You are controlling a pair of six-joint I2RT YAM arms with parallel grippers.
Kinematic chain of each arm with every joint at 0, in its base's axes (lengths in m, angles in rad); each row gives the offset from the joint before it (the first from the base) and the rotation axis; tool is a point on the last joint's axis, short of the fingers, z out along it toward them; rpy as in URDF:
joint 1: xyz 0 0 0.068 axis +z
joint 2: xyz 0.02 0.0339 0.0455 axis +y
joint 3: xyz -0.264 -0.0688 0 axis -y
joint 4: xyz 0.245 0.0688 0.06 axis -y
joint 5: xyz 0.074 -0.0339 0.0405 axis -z
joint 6: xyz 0.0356 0 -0.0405 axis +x
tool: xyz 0 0 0 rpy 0 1.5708 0
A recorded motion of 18 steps. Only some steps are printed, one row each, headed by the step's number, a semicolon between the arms.
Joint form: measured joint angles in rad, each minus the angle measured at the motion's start. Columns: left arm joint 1, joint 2, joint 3, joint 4, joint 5, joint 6; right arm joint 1, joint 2, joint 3, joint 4, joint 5, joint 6.
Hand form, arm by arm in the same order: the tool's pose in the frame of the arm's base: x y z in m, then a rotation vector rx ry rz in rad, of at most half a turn. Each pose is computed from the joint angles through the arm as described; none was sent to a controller.
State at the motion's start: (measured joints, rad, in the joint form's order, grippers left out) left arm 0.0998 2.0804 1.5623 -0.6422 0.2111 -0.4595; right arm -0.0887 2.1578 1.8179 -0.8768 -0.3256 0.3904
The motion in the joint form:
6: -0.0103 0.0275 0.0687 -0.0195 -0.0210 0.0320; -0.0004 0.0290 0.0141 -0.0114 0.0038 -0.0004
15: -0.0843 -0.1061 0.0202 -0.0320 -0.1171 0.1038; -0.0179 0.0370 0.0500 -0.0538 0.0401 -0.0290
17: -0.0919 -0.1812 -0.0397 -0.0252 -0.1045 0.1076; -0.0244 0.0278 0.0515 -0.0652 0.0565 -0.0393
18: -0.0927 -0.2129 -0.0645 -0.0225 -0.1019 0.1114; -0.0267 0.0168 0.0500 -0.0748 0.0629 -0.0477
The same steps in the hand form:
6: 0.4447 0.0332 0.1822 -0.6416 2.6496 -0.3568; 0.4570 -0.0295 0.1981 0.5957 2.7581 0.5226
15: 0.4259 0.0033 0.2224 -0.4574 2.6102 -0.2385; 0.4573 -0.0389 0.2030 0.5942 2.7699 0.4606
17: 0.4101 -0.0005 0.2345 -0.4331 2.5930 -0.2595; 0.4552 -0.0422 0.2069 0.5927 2.7702 0.4337
18: 0.4032 -0.0010 0.2394 -0.4240 2.5847 -0.2632; 0.4529 -0.0432 0.2109 0.5855 2.7710 0.4223

